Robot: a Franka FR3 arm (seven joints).
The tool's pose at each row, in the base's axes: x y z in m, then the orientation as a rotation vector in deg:
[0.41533, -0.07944, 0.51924, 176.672, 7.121, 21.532]
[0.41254, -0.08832, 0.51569, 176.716, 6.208, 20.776]
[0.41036, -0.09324, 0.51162, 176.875, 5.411, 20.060]
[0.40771, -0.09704, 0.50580, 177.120, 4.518, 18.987]
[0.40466, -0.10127, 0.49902, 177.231, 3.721, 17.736]
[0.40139, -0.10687, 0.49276, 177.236, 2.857, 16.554]
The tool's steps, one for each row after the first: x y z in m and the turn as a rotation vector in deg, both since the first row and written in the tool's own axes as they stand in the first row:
[-0.00429, 0.00849, 0.00297, -0.130, -0.499, 0.566]
[-0.00777, 0.01305, 0.00651, -0.123, -0.974, 1.077]
[-0.01204, 0.01639, 0.01161, -0.063, -1.682, 1.653]
[-0.01696, 0.02009, 0.01755, -0.128, -2.499, 2.147]
[-0.02209, 0.02516, 0.02296, -0.287, -3.270, 2.673]

